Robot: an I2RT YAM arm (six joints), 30 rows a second.
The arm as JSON. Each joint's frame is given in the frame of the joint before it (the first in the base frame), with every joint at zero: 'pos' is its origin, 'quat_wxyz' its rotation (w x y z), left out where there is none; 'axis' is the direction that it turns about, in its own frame. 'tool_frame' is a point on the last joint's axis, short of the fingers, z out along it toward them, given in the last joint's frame.
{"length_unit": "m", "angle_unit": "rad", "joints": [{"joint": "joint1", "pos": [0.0, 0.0, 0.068], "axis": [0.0, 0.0, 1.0]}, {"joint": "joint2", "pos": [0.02, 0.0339, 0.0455], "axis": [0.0, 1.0, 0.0]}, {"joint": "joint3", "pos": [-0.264, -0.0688, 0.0], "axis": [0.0, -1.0, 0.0]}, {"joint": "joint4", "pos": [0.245, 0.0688, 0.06], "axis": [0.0, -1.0, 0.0]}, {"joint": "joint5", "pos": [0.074, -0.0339, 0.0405], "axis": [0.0, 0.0, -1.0]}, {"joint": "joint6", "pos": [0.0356, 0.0, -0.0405], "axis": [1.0, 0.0, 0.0]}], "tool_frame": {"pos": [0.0, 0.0, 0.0], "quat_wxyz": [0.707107, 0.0, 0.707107, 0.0]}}
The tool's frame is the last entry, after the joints.
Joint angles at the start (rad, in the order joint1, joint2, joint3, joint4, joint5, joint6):
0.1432, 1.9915, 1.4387, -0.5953, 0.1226, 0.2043
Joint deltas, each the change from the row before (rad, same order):
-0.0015, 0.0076, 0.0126, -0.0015, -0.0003, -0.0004
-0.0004, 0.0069, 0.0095, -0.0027, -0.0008, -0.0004
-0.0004, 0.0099, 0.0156, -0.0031, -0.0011, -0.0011
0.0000, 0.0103, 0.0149, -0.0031, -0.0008, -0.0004
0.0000, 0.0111, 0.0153, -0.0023, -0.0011, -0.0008
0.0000, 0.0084, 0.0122, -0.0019, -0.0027, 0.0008
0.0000, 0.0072, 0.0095, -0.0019, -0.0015, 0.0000
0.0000, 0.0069, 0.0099, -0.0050, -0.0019, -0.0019
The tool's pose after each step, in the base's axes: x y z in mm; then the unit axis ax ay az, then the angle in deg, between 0 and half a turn. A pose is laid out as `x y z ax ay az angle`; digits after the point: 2 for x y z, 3 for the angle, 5 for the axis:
411.70 54.34 177.72 0.04432 0.99875 -0.02310 154.791
413.54 54.47 177.58 0.04423 0.99876 -0.02280 154.805
416.58 54.77 177.95 0.04385 0.99879 -0.02220 154.670
419.48 55.21 177.94 0.04361 0.99881 -0.02171 154.594
422.57 55.69 177.73 0.04315 0.99885 -0.02109 154.498
424.97 56.12 177.72 0.04331 0.99887 -0.01950 154.414
426.84 56.44 177.42 0.04315 0.99889 -0.01872 154.405
428.44 56.74 177.20 0.04194 0.99895 -0.01817 154.537

